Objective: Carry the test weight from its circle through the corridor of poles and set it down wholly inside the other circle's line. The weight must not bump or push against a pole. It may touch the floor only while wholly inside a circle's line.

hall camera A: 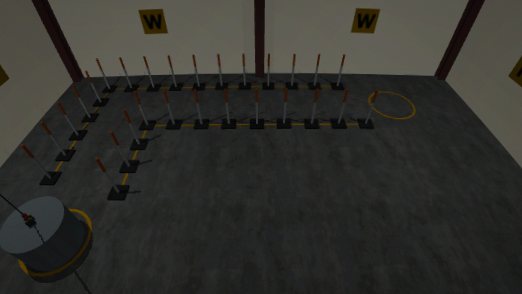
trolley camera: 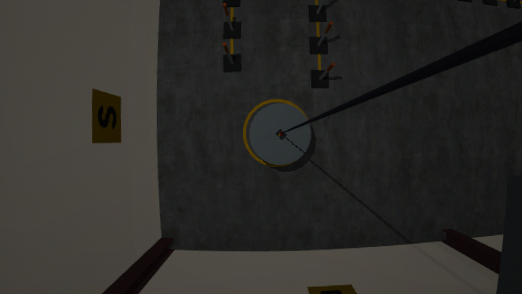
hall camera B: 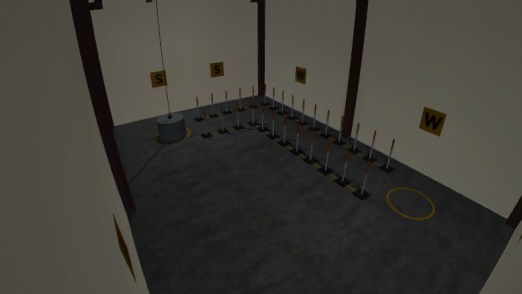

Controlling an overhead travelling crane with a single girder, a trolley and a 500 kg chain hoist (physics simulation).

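The test weight [hall camera A: 37,235] [hall camera B: 171,128] [trolley camera: 272,145], a grey cylinder, is upright over its yellow circle [hall camera A: 90,227] [hall camera B: 189,132] [trolley camera: 245,131]. Whether its underside touches the floor I cannot tell; a dark shadow lies at its lower right in the trolley view. The hook [hall camera A: 30,220] [hall camera B: 170,116] [trolley camera: 281,134], my gripper, is at the middle of its top and holds it on the chain. In the trolley view the weight hides the circle's right side. The other circle [hall camera A: 395,118] [hall camera B: 411,218] lies beyond the far end of the pole corridor.
Two rows of red-and-white poles on black bases form an L-shaped corridor. Its near end stands between one pole base [hall camera A: 50,178] [hall camera B: 199,119] [trolley camera: 232,63] and another pole base [hall camera A: 118,192] [hall camera B: 206,135] [trolley camera: 320,79]. Walls with dark red columns surround the floor.
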